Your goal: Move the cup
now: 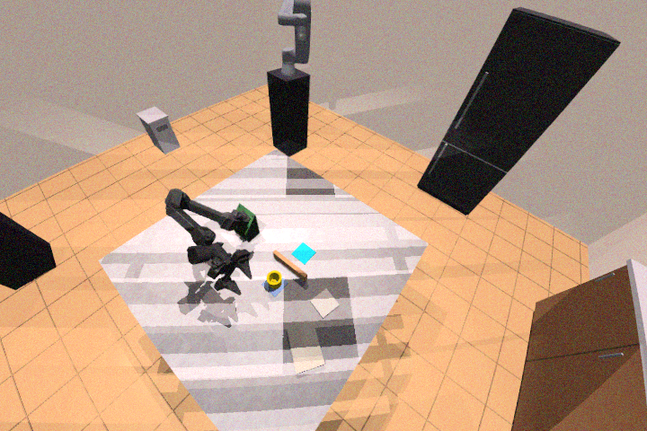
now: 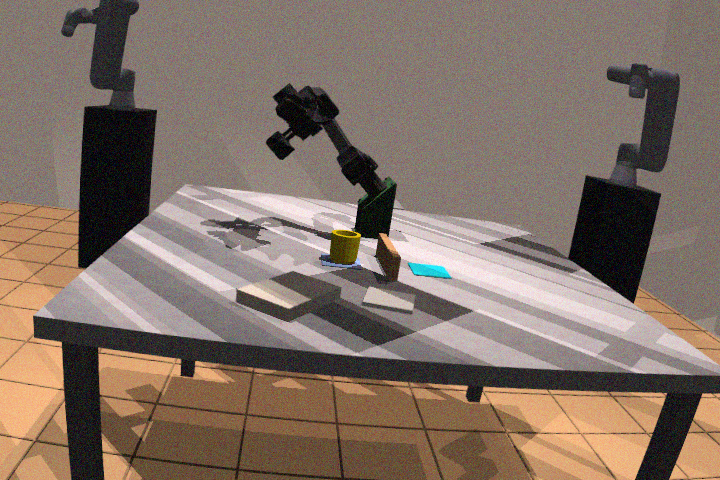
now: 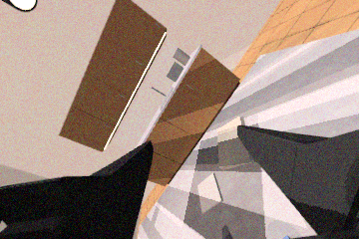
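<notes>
My gripper tip is 260 mm above the yellow cup, 140 mm to the right of it and 50 mm past it. From my gripper tip the other things lie so: wooden bar (280 mm below, 250 mm to the left, 60 mm behind); thick grey slab (290 mm below, 270 mm ahead, 50 mm to the left); small white tile (290 mm below, 240 mm to the left, 200 mm ahead).
</notes>
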